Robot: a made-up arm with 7 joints.
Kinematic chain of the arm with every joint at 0, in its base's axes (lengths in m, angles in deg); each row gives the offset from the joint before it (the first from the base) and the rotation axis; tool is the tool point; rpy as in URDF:
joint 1: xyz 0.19 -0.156 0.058 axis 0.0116 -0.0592 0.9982
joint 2: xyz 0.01 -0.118 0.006 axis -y
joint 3: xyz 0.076 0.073 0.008 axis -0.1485 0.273 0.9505
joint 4: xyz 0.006 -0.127 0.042 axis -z
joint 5: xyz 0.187 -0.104 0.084 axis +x
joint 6: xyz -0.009 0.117 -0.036 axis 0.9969 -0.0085 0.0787
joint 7: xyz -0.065 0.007 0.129 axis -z
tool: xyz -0.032 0.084 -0.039 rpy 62 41.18 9.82
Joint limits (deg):
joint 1: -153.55..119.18
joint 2: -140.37..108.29
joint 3: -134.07..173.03
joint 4: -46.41..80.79
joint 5: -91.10..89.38
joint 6: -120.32..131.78
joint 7: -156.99..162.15
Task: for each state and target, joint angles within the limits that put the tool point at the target. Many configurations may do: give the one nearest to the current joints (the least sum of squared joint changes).
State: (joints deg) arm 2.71 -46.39 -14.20 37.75 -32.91 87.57 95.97
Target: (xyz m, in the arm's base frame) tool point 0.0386 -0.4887 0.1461
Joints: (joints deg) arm -13.75 -28.78 -42.45 47.89 -30.45 101.28 110.78
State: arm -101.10 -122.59 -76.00 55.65 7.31 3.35 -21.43
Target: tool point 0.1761 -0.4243 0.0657
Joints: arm -75.50 -130.40 -89.64 56.78 23.60 10.04 -24.92
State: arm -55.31 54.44 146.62 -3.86 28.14 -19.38 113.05
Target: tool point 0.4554 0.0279 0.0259
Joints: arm -67.73 63.37 158.29 8.90 47.63 -16.03 115.30
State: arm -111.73 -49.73 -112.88 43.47 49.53 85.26 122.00
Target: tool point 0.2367 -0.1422 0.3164
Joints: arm -118.29 -88.49 -127.50 36.69 54.93 88.62 131.29
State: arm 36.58 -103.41 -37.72 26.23 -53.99 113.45 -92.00
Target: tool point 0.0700 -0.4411 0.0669
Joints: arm -15.43 -99.17 -23.18 14.04 -37.68 131.78 -107.36
